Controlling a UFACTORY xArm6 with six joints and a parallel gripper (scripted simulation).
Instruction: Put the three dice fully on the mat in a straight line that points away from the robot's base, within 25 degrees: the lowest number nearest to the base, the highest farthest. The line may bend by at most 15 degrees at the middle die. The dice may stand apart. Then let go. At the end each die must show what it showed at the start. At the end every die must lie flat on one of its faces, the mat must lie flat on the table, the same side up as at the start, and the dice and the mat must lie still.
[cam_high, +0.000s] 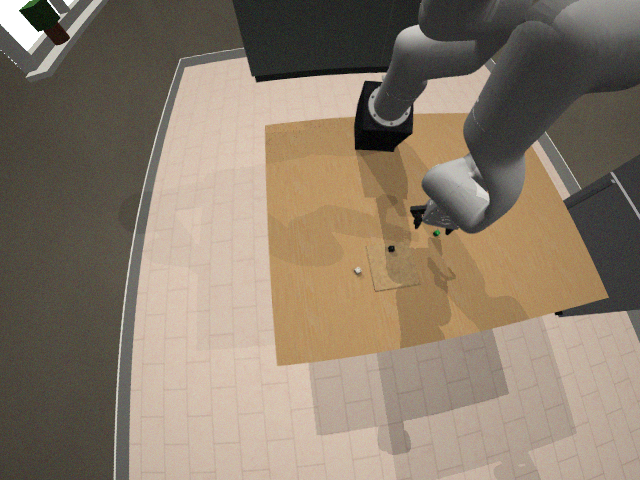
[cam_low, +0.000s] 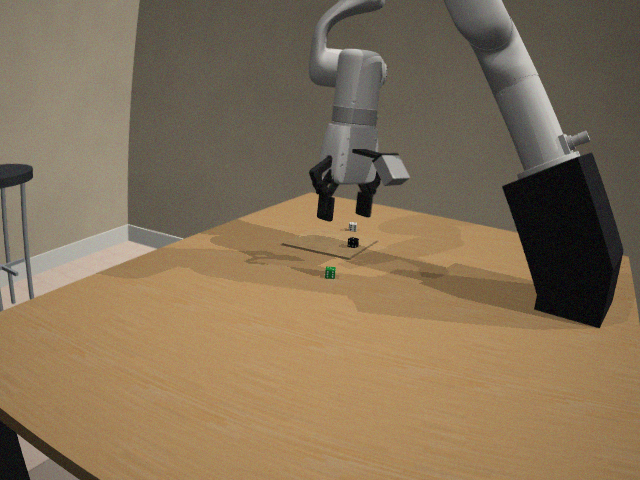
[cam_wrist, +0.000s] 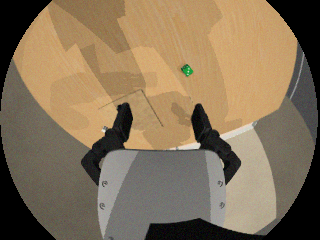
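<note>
Now: the green die 10 mm behind my hand, 60 mm to the left of it and 90 mm below it. From my hand the other things lie so: white die: 80 mm ahead, 220 mm to the right, 90 mm below; then thin tan mat: 80 mm ahead, 110 mm to the right, 100 mm below; then black die: 30 mm ahead, 110 mm to the right, 90 mm below.
</note>
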